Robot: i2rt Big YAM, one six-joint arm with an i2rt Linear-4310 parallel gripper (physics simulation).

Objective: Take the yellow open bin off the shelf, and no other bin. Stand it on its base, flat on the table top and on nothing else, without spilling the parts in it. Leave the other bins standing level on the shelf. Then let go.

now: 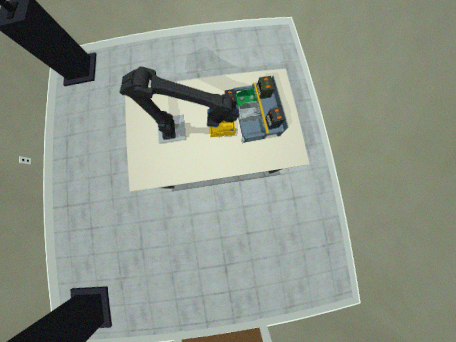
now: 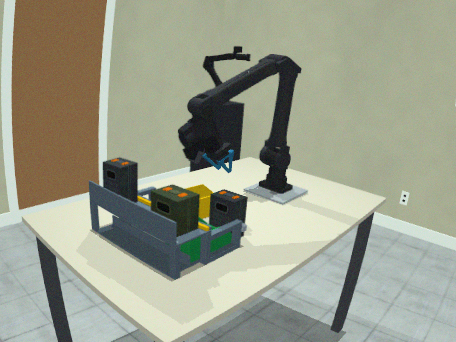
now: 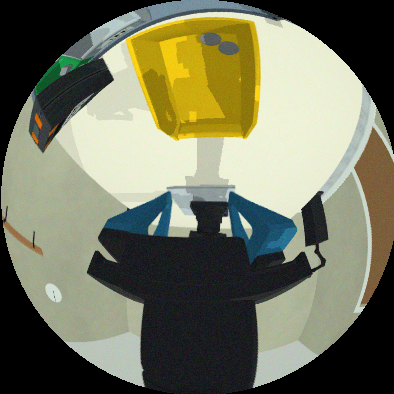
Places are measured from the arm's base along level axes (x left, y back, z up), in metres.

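Pixels of known places: gripper, fingertip midpoint: (image 1: 208, 121) (image 2: 224, 170) (image 3: 199, 196); arm's base, origin of the base link: (image 1: 168, 131) (image 2: 275, 187) (image 3: 209, 207).
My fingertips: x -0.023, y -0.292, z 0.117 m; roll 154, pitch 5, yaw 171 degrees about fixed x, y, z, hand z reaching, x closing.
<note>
Ahead of a thing's pixels: the offset from my fingertips to its top centre. "pt": to the spot under its first point.
The yellow open bin {dz -0.057, dx -0.009, dy -0.083 m} (image 1: 222, 130) (image 2: 204, 204) (image 3: 200, 95) stands upright on the table top, in front of the shelf (image 1: 253, 131) (image 2: 135, 212) and apart from it. Two grey round parts {pt dz -0.119, dx -0.026, dy -0.149 m} (image 3: 210, 39) {pt dz -0.119, dx -0.044, dy -0.133 m} (image 3: 228, 48) lie inside it, near its far wall. My gripper (image 2: 225, 168) (image 3: 199, 196) is open, its blue fingers partly apart with nothing between them. It is above the table, clear of the bin's near edge, on the robot-base side. A green bin {dz -0.051, dx +0.187, dy -0.300 m} (image 1: 245, 96) (image 3: 55, 75) and a light grey bin {dz -0.051, dx +0.086, dy -0.303 m} (image 1: 247, 111) sit on the shelf; their bases are hidden.
An olive box {dz +0.067, dx +0.192, dy -0.397 m} (image 1: 266, 86) (image 2: 175, 207) and a dark box {dz +0.092, dx -0.039, dy -0.415 m} (image 1: 276, 117) (image 2: 120, 180) stand at the shelf's rear part. Another dark box {dz +0.000, dx +0.170, dy -0.165 m} (image 1: 230, 95) (image 2: 228, 210) (image 3: 75, 92) stands at the shelf's front by the green bin. The arm's base plate (image 1: 180, 130) is behind the gripper.
</note>
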